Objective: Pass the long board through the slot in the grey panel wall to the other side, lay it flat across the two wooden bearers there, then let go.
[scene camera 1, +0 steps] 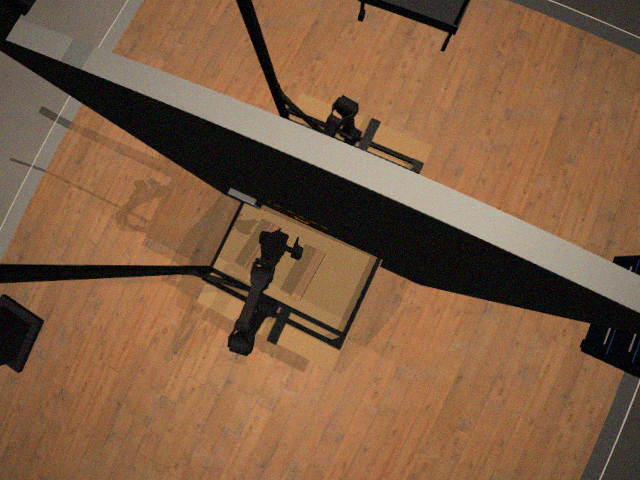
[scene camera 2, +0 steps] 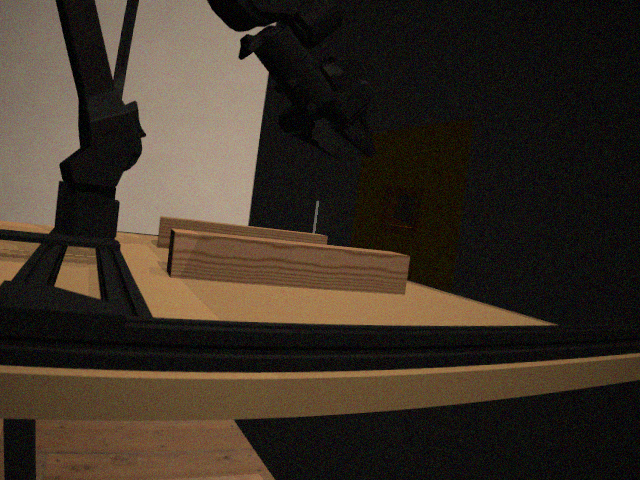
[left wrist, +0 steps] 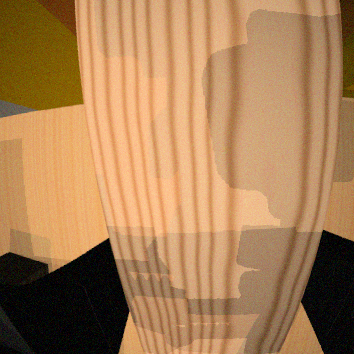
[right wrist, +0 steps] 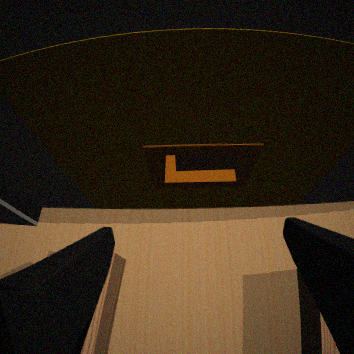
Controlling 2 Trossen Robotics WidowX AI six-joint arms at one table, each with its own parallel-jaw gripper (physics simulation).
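The long board (left wrist: 200,150) fills the middle of the left wrist view. My left gripper (left wrist: 208,227) is shut on it, with a dark finger at each side. The board does not show plainly in the other views. My right gripper (scene camera 1: 289,241) (scene camera 2: 354,153) (right wrist: 199,232) is open and empty, raised above the bearers' side and facing the wall. The slot's orange edge (right wrist: 205,176) shows in the grey panel wall (scene camera 1: 330,155) (scene camera 2: 542,155); its inside is dark, so the board's end cannot be made out. The near bearer (scene camera 2: 289,260) and far bearer (scene camera 2: 206,226) lie roughly parallel.
The wall stands between the two arms. The bearers rest on the wooden table (scene camera 1: 351,284) (scene camera 2: 320,310) (right wrist: 185,300), low beneath the right gripper. A black frame rail (scene camera 2: 320,343) runs along the table's near edge in scene camera 2. A thin grey upright (scene camera 2: 315,217) stands beyond the bearers.
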